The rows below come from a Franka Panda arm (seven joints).
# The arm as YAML. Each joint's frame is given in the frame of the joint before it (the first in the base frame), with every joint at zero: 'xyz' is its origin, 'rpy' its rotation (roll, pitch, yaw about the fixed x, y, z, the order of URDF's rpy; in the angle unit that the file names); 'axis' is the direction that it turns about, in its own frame. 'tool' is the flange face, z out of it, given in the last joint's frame.
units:
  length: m
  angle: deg
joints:
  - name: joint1
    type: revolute
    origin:
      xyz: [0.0, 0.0, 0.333]
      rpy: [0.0, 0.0, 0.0]
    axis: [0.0, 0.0, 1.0]
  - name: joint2
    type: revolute
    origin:
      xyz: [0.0, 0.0, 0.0]
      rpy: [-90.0, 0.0, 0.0]
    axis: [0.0, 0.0, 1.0]
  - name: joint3
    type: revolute
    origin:
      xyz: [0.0, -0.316, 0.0]
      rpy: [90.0, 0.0, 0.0]
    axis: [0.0, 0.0, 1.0]
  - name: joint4
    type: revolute
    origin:
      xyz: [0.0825, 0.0, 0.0]
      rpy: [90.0, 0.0, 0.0]
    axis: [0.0, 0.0, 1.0]
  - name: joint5
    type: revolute
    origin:
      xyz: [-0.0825, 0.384, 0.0]
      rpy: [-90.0, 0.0, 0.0]
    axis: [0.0, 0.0, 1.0]
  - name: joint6
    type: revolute
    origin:
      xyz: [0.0, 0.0, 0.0]
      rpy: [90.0, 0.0, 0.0]
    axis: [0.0, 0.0, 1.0]
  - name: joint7
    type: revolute
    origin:
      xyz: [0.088, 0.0, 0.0]
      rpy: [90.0, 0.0, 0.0]
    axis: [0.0, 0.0, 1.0]
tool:
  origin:
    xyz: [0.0, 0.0, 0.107]
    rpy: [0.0, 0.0, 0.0]
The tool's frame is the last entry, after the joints.
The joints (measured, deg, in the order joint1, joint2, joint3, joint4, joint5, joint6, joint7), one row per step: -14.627, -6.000, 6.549, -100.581, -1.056, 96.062, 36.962; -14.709, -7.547, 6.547, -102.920, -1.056, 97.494, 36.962; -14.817, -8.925, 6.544, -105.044, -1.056, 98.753, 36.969; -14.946, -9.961, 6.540, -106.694, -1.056, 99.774, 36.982; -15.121, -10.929, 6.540, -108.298, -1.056, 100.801, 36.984; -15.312, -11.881, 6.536, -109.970, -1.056, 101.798, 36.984; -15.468, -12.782, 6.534, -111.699, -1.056, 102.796, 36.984; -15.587, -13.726, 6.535, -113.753, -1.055, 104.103, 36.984; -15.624, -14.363, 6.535, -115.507, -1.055, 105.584, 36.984; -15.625, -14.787, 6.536, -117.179, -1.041, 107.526, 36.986; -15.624, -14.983, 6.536, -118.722, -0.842, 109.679, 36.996; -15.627, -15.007, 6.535, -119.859, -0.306, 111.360, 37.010; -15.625, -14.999, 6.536, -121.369, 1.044, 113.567, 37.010
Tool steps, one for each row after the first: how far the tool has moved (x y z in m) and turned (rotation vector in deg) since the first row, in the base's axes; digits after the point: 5 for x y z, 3 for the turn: -0.00680, 0.00083, -0.00325, -0.260, -0.599, -0.070; -0.01308, 0.00123, -0.00671, -0.484, -1.075, -0.179; -0.01785, 0.00107, -0.00976, -0.655, -1.455, -0.318; -0.02238, 0.00047, -0.01312, -0.819, -1.819, -0.488; -0.02707, -0.00032, -0.01733, -0.964, -2.070, -0.679; -0.03165, -0.00084, -0.02255, -1.087, -2.216, -0.836; -0.03640, -0.00101, -0.02974, -1.217, -2.388, -0.949; -0.03919, -0.00088, -0.03679, -1.337, -2.733, -0.968; -0.04034, -0.00073, -0.04419, -1.468, -3.411, -0.935; -0.04022, -0.00061, -0.05207, -1.412, -4.234, -0.949; -0.03963, -0.00024, -0.05874, -0.989, -4.878, -1.091; -0.03888, 0.00091, -0.06796, 0.170, -5.764, -1.504
